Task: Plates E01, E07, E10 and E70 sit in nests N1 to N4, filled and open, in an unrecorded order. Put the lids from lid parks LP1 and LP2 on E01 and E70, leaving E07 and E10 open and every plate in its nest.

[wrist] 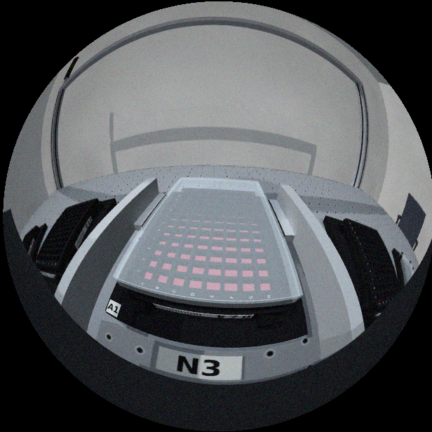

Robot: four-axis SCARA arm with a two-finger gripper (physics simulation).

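My gripper [216, 189] is shut on a clear lid [217, 201], with one pale finger along each side of it. The lid lies level and lined up over a black plate [280, 314] in the nest marked N3 [122, 330]. Pink-filled wells show through the lid. The lid's near edge is at the top of the plate's front wall; whether it rests fully on the plate I cannot tell. The plate's front label [235, 316] is foreshortened and seems to read E70. An A1 tag shows at the near left corner.
Black plates stand on the left [67, 235] and on the right [367, 255], outside the fingers. A perforated deck [215, 171] reaches back towards a pale wall [215, 80]. A dark blue chair-like panel [411, 220] shows at the far right.
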